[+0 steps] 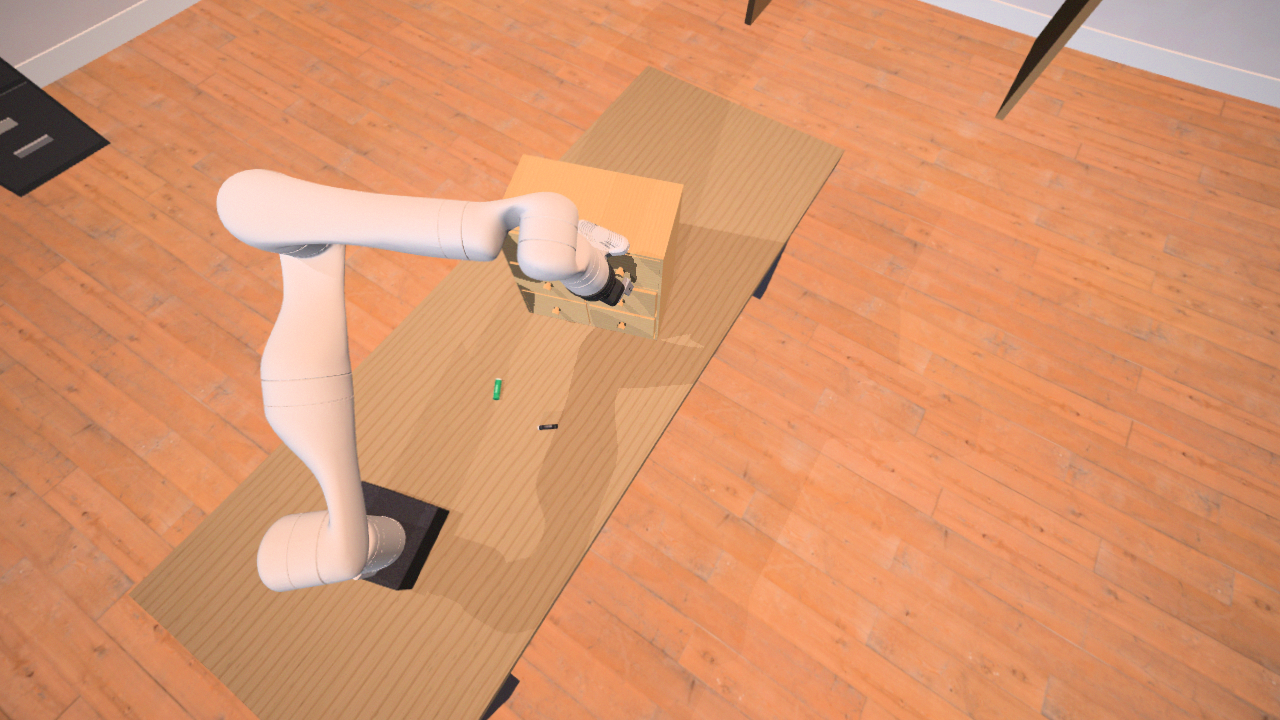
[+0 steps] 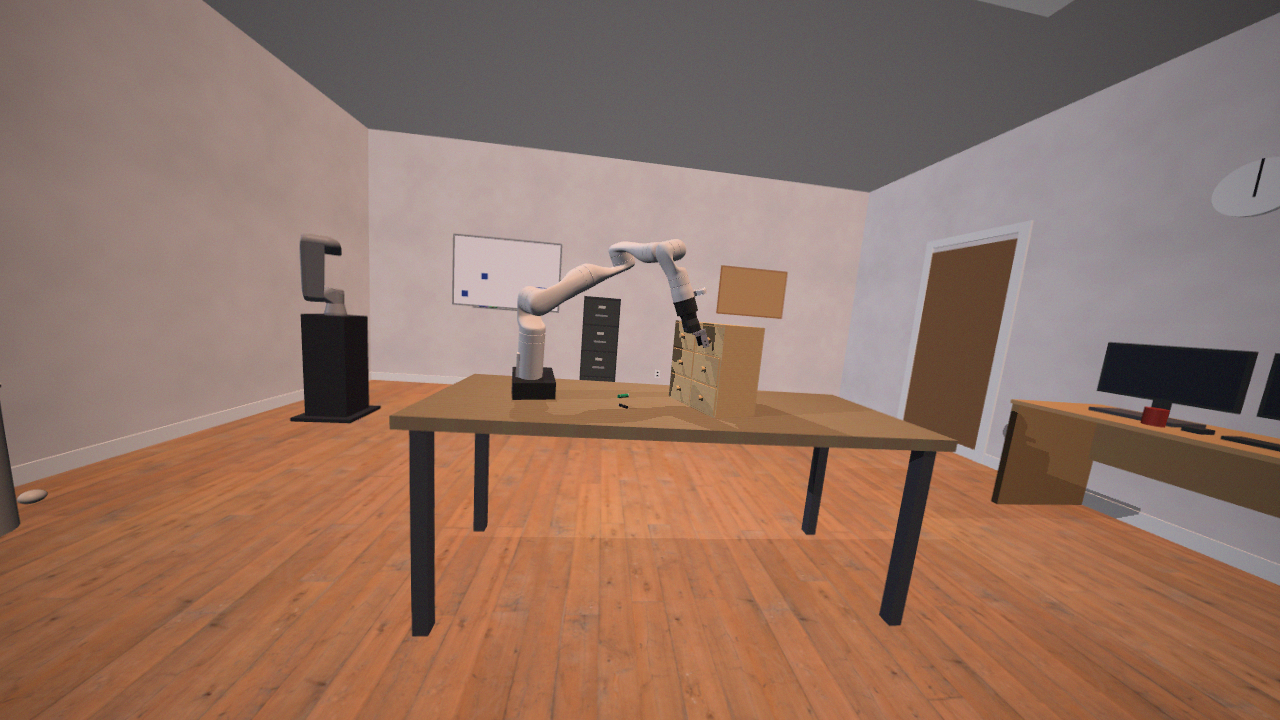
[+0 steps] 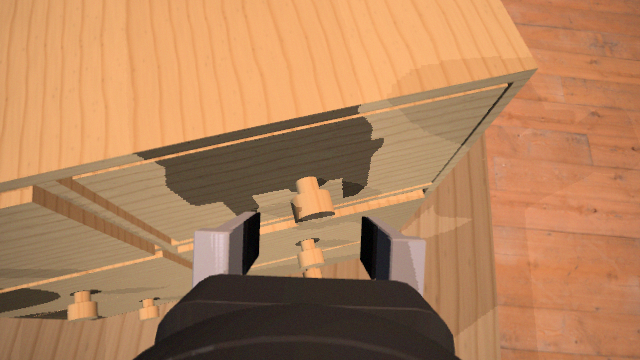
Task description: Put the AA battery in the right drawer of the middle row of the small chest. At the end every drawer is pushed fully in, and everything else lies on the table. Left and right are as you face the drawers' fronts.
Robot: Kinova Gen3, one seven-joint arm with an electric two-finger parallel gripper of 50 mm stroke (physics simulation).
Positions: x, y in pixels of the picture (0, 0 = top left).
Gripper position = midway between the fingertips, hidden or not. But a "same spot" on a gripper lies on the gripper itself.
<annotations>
My gripper shows in image 1, in image 2 (703, 346) and in image 3. A small chest shows in image 1, in image 2 and in image 3 (92, 92). One and the same spot on my gripper: (image 1: 629, 286) is (image 3: 376, 253). One and the same spot on the small chest: (image 2: 741, 353) is (image 1: 670, 253).
</annotations>
